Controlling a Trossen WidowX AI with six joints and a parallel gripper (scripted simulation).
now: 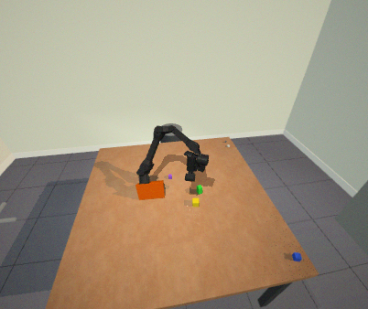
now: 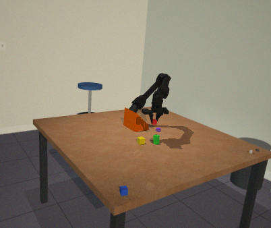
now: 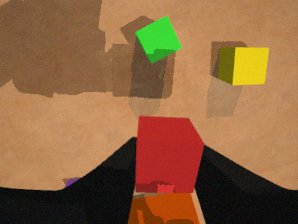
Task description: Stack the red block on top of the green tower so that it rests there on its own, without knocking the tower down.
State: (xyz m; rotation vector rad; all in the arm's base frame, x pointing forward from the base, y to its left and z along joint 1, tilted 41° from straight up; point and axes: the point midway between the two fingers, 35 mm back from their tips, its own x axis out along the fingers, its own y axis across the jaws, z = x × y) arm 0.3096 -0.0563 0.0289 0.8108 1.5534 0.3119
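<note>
Now: the yellow cube 1 cm ahead of my gripper tip, 11 cm to the right of it and 11 cm below it. The rest, counted from my gripper tip: red block: 1 cm above; then purple cube: 13 cm behind, 17 cm to the left, 12 cm below; then blue cube: 46 cm ahead, 55 cm to the right, 12 cm below.
</note>
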